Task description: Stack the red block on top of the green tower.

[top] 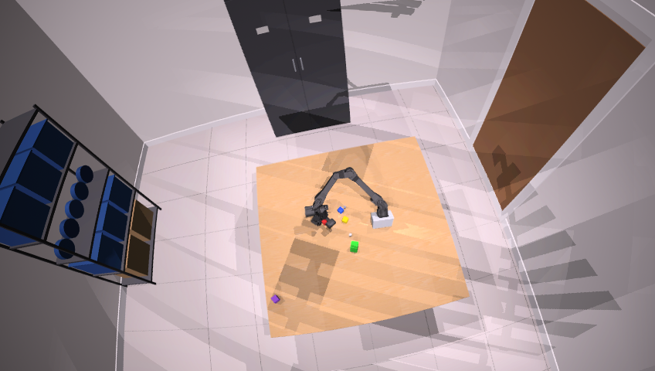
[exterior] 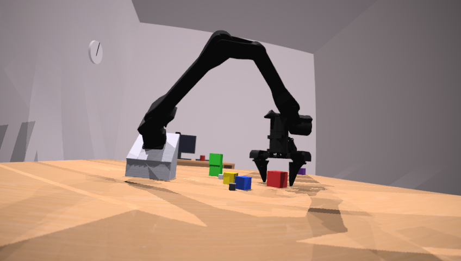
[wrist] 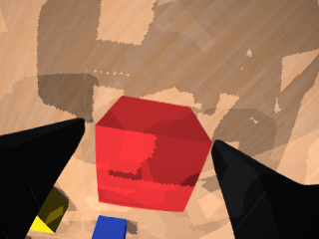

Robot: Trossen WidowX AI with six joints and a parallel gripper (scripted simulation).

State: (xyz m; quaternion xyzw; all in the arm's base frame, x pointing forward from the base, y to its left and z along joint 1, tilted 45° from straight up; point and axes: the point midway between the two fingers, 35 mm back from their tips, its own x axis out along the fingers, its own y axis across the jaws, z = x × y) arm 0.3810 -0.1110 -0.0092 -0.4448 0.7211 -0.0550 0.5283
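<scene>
The blue block lies 120 mm behind my gripper tip, 60 mm to the right of it and 10 mm above it. Also, from my gripper tip: purple block: 500 mm to the left, 380 mm ahead, 10 mm above; red block: 20 mm above; yellow block: 140 mm behind, 20 mm to the left, 10 mm above.
</scene>
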